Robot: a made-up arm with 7 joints. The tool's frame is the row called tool.
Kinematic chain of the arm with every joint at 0, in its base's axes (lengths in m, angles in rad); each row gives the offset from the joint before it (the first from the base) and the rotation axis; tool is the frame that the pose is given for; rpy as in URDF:
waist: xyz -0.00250 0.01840 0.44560 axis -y
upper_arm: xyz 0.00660 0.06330 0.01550 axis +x
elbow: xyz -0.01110 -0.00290 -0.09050 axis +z
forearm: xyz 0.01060 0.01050 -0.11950 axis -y
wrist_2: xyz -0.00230 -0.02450 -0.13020 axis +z
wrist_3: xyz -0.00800 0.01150 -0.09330 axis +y
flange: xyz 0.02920 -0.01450 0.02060 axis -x
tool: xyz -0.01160 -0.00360 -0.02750 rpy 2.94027 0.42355 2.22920
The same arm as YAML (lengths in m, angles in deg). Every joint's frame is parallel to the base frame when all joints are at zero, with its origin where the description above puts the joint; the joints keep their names.
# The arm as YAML. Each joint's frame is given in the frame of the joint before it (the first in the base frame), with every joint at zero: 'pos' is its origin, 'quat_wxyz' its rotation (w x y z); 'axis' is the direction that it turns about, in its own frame. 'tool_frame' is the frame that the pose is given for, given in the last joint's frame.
length_unit: m
angle_unit: deg
joints:
  - joint: waist
    pos: [-0.0025, 0.0184, 0.4456]
    quat_wxyz: [1.0, 0.0, 0.0, 0.0]
    axis: "-y"
  - joint: upper_arm
    pos: [0.0066, 0.0633, 0.0155]
    quat_wxyz: [1.0, 0.0, 0.0, 0.0]
    axis: "+x"
  - joint: elbow
    pos: [-0.0111, -0.0029, -0.0905]
    quat_wxyz: [1.0, 0.0, 0.0, 0.0]
    axis: "+z"
  - joint: forearm
    pos: [0.0106, 0.0105, -0.1195]
    quat_wxyz: [1.0, 0.0, 0.0, 0.0]
    axis: "-y"
  - joint: wrist_2
    pos: [-0.0023, -0.0245, -0.1302]
    quat_wxyz: [1.0, 0.0, 0.0, 0.0]
    axis: "+z"
  - joint: wrist_3
    pos: [-0.008, 0.0115, -0.0933]
    quat_wxyz: [1.0, 0.0, 0.0, 0.0]
    axis: "+y"
  - joint: flange
    pos: [0.0292, -0.0145, 0.0206]
    quat_wxyz: [1.0, 0.0, 0.0, 0.0]
    axis: "-x"
tool_frame:
  pos: [-0.0116, -0.0036, -0.0275]
  quat_wxyz: [0.231026, 0.409552, 0.882541, -0.003931]

